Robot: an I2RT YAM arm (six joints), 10 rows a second.
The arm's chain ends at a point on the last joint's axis. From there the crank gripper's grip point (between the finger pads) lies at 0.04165 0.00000 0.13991 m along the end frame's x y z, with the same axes.
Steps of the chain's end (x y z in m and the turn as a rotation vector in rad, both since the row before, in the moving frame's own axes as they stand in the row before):
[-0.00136 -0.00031 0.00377 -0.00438 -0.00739 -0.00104]
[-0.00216 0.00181 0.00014 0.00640 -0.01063 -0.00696]
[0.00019 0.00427 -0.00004 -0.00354 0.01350 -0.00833]
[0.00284 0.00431 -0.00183 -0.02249 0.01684 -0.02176]
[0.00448 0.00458 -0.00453 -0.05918 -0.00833 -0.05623]
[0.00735 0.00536 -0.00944 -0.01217 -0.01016 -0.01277]
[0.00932 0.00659 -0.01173 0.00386 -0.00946 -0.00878]
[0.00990 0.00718 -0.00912 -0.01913 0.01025 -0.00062]
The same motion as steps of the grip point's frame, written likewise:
[-0.00239 0.00026 0.00407 -0.00438 -0.00739 -0.00104]
[-0.00365 0.00063 0.00057 0.00640 -0.01063 -0.00696]
[0.00208 0.00441 -0.00062 -0.00354 0.01350 -0.00833]
[0.00521 0.00652 -0.00258 -0.02249 0.01684 -0.02176]
[0.00348 0.01055 -0.00436 -0.05918 -0.00833 -0.05623]
[0.00593 0.00654 -0.00903 -0.01217 -0.01016 -0.01277]
[0.00799 0.00569 -0.01134 0.00386 -0.00946 -0.00878]
[0.01133 0.00983 -0.00958 -0.01913 0.01025 -0.00062]

